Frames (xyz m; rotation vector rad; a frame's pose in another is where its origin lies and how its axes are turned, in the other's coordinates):
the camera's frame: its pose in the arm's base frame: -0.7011 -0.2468 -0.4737 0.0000 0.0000 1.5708
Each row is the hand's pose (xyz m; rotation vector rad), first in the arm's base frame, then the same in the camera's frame.
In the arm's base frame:
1: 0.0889 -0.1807 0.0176 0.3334 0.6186 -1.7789
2: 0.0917 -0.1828 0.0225 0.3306 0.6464 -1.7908
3: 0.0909 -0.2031 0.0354 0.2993 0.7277 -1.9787
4: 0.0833 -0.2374 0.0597 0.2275 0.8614 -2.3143
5: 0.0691 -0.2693 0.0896 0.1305 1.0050 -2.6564
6: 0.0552 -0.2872 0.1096 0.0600 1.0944 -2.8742
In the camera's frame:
1: 0.0661 -0.7900 0.4913 -0.8357 -0.2504 2.7462
2: 0.0640 -0.7928 0.4962 -0.8511 -0.2751 2.7232
3: 0.0437 -0.7920 0.5091 -0.8198 -0.3420 2.5216
4: 0.0094 -0.7844 0.5334 -0.7448 -0.4336 2.1656
5: -0.0225 -0.7702 0.5633 -0.6615 -0.5095 1.7966
6: -0.0404 -0.7563 0.5833 -0.6056 -0.5427 1.5608

